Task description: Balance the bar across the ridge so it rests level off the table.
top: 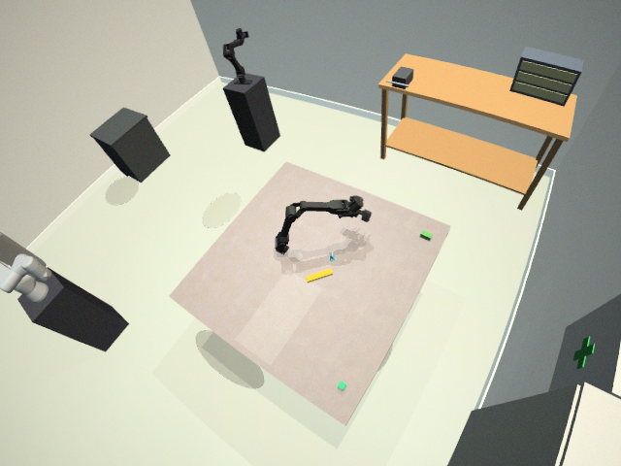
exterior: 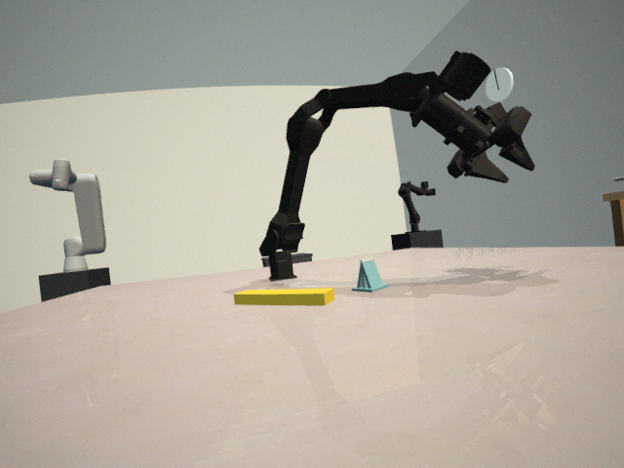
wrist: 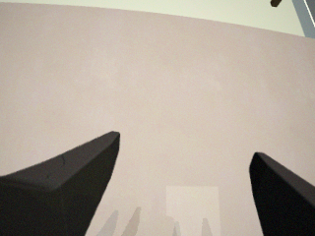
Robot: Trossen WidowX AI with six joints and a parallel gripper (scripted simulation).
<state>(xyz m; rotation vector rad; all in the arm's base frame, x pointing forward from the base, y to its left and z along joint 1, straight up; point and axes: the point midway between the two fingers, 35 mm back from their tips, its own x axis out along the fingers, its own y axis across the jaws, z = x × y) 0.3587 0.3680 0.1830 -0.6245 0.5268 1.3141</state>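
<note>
Now: the yellow bar 60 mm behind my gripper tip, 430 mm to the right of it and 150 mm below it.
</note>
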